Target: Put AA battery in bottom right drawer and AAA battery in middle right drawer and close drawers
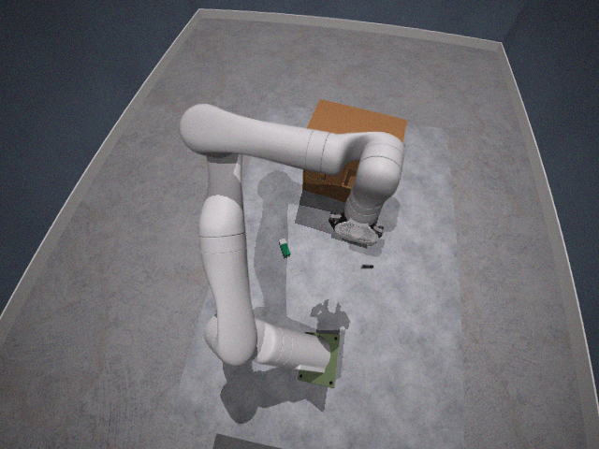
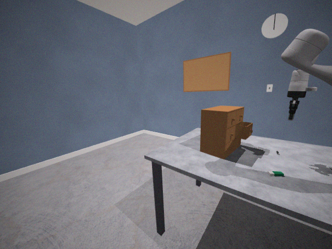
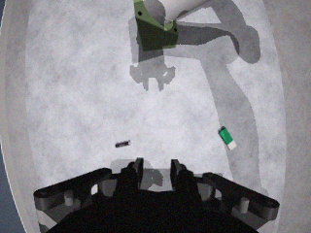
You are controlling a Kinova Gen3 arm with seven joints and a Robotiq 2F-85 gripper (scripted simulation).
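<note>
The dark battery lies 2 cm ahead of my hand, 10 cm to the right of it and 27 cm below it. The rest, counted from my hand: white block: 6 cm ahead, 20 cm to the left, 27 cm below.
</note>
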